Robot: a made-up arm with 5 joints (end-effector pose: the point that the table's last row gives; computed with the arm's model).
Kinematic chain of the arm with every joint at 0, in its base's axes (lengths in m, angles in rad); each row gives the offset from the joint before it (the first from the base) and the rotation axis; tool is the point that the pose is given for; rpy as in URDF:
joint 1: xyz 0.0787 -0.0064 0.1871 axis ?
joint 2: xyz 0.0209 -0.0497 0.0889 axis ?
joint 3: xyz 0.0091 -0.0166 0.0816 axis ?
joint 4: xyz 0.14 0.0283 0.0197 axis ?
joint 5: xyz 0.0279 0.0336 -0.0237 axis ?
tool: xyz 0.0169 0.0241 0.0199 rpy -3.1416 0 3.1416
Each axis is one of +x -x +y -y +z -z.
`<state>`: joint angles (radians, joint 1 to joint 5).
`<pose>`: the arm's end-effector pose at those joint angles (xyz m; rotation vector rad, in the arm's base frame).
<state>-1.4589 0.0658 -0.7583 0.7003 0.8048</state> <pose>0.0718 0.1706 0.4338 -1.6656 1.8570 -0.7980</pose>
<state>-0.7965 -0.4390 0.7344 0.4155 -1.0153</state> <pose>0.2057 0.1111 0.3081 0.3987 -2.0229 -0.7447</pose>
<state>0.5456 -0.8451 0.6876 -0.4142 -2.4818</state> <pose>0.1902 -0.1158 0.3819 -0.4524 0.9696 2.2192</pose>
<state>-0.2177 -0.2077 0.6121 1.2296 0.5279</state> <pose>0.1980 0.0471 0.2772 0.5856 -1.4280 0.5701</pose>
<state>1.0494 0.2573 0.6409 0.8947 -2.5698</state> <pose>0.1060 -0.1251 0.2177 2.1662 -0.6557 1.8487</pose>
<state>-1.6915 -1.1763 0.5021 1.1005 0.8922</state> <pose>0.0437 0.0644 0.3727 -2.0259 1.4521 -1.1880</pose>
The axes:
joint 1: -z
joint 2: +y
joint 3: +y
joint 4: +y
joint 5: -x

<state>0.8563 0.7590 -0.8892 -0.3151 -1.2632</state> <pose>0.2357 -0.2119 0.3907 0.5264 1.9474 1.1375</pose>
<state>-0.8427 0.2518 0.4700 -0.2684 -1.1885</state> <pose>0.2295 0.1419 0.2609 0.5466 -2.0005 -1.0702</pose>
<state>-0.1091 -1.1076 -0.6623 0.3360 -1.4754</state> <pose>-0.0095 -0.0381 0.4986 -1.1622 1.3130 1.3126</pose>
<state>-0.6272 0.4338 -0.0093 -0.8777 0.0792</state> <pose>0.2622 0.1528 0.3209 -0.8050 2.5618 0.0898</pose>
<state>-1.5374 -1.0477 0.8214 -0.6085 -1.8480</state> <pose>0.1129 0.1138 0.4045 1.6087 -0.4471 -1.8144</pose>
